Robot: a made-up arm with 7 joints. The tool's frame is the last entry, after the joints.
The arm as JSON. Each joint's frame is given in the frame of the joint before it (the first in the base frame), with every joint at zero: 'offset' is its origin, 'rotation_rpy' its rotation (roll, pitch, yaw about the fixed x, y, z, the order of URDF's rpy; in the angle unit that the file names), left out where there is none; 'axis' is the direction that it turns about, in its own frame. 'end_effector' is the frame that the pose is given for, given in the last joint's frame.
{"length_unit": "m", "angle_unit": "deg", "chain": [
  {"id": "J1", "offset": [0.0, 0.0, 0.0], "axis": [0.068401, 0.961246, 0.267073]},
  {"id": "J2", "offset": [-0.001, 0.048, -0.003], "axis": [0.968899, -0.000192, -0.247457]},
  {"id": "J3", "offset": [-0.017, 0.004, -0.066], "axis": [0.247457, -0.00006, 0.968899]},
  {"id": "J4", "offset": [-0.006, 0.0, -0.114], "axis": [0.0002, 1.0, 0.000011]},
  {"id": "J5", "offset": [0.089, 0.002, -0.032], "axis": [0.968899, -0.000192, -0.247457]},
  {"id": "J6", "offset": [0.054, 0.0, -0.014], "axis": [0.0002, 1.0, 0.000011]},
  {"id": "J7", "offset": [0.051, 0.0, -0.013], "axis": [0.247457, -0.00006, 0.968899]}
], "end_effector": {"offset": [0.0, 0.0, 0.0], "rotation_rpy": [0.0, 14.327, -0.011]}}
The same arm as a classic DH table. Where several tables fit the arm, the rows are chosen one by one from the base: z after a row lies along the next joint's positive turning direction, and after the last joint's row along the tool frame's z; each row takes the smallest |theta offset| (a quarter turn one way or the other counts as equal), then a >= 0, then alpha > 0; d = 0 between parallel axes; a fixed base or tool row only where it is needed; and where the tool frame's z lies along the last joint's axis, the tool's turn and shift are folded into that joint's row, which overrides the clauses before.
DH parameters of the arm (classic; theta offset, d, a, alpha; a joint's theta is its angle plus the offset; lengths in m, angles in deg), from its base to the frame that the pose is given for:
base (fixed): -4.07 0 0 -74.51
J1: -75.12 0.0453 -0.0163 -90
J2: 74 -0.0004 -0.004 90
J3: 90 -0.1801 0.0224 -90
J4: 90 0.002 0.009 90
J5: 0 0.1499 0.0002 -90
J6: -90 0 0.0526 90
J7: 0 0 0 0

